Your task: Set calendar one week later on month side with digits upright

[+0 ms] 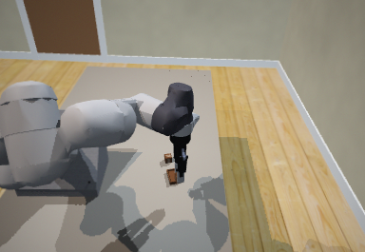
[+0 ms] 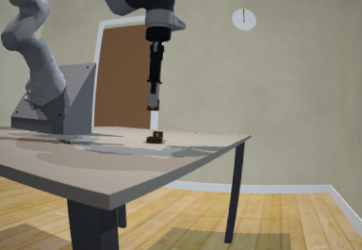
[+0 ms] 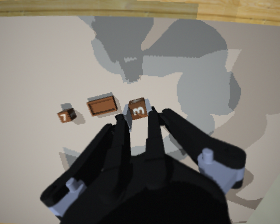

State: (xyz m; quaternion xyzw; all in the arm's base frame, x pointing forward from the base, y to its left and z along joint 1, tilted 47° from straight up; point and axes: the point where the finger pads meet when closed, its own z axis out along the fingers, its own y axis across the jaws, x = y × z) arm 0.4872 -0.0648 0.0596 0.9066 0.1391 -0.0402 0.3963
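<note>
The brown tray lies 130 mm below my hand, 110 mm to the left of it and 30 mm behind it.
</note>
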